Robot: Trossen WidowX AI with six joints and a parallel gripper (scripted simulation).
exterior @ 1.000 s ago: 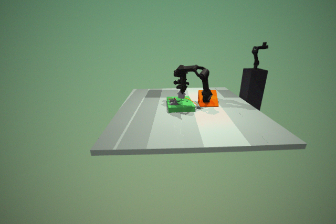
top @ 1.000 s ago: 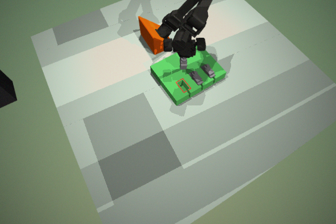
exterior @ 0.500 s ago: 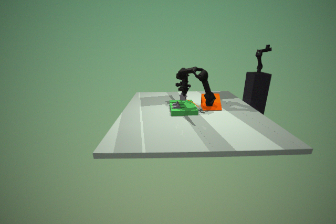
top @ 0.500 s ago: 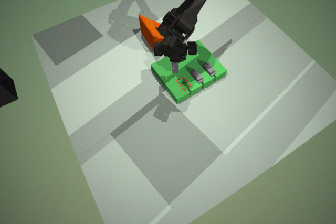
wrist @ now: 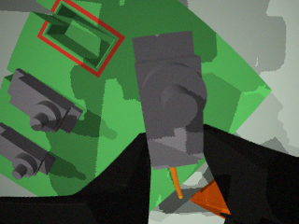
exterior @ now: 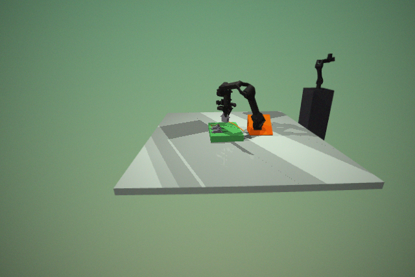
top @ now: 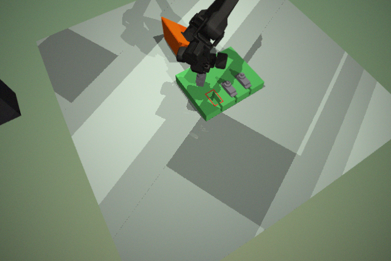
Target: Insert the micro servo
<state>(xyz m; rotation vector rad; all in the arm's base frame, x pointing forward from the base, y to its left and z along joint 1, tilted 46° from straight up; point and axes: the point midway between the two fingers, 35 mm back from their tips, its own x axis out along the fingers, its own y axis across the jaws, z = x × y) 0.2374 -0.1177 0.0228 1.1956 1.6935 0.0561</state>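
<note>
My gripper tip is 20 mm past the green deck, 70 mm to the right of it and 100 mm above it.
</note>
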